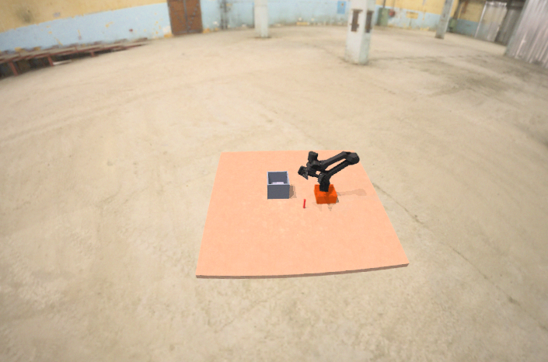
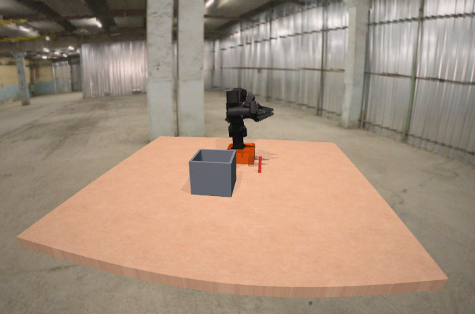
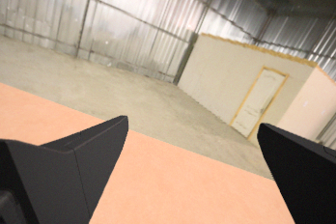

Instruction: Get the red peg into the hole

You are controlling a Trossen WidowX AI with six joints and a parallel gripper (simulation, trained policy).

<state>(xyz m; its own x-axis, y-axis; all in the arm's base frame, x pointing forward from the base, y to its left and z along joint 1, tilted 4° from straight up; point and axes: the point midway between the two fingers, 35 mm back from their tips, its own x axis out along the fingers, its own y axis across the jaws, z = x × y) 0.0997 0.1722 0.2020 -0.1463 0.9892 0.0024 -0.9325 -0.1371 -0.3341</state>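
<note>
Right now the red peg is 25 cm below my gripper tip, 5 cm to the right of it and 4 cm ahead of it. From my gripper tip the other things lie so: light grey plate 25 cm ahead, 24 cm below, 19 cm to the right.
</note>
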